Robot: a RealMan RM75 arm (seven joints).
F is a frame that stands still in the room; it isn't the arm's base.
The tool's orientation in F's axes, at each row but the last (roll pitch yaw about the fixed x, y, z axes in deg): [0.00 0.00 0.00]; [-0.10 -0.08 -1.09]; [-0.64 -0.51 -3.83]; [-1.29 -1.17 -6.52]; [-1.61 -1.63 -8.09]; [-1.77 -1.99 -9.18]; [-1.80 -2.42 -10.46]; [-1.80 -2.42 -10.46]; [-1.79 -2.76 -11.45]
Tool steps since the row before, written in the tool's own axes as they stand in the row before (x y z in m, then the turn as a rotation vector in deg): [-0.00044 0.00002 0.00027 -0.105 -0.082 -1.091]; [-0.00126 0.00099 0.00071 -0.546 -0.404 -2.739]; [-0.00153 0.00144 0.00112 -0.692 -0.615 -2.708]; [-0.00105 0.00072 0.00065 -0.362 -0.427 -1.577]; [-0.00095 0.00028 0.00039 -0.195 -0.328 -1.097]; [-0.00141 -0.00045 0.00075 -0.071 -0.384 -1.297]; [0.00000 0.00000 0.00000 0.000 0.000 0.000]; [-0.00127 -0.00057 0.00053 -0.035 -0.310 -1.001]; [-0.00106 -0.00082 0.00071 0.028 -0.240 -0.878]
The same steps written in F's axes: [-0.00044 0.00002 0.00027 -0.105 -0.082 -1.091]; [-0.00124 0.00102 0.00071 -0.550 -0.398 -2.739]; [-0.00144 0.00155 0.00109 -0.710 -0.599 -2.707]; [-0.00097 0.00085 0.00061 -0.380 -0.422 -1.574]; [-0.00091 0.00042 0.00035 -0.213 -0.332 -1.092]; [-0.00149 -0.00019 0.00071 -0.094 -0.414 -1.286]; [0.00000 0.00000 0.00000 0.000 0.000 0.000]; [-0.00137 -0.00031 0.00049 -0.055 -0.337 -0.991]; [-0.00123 -0.00056 0.00068 0.015 -0.276 -0.868]
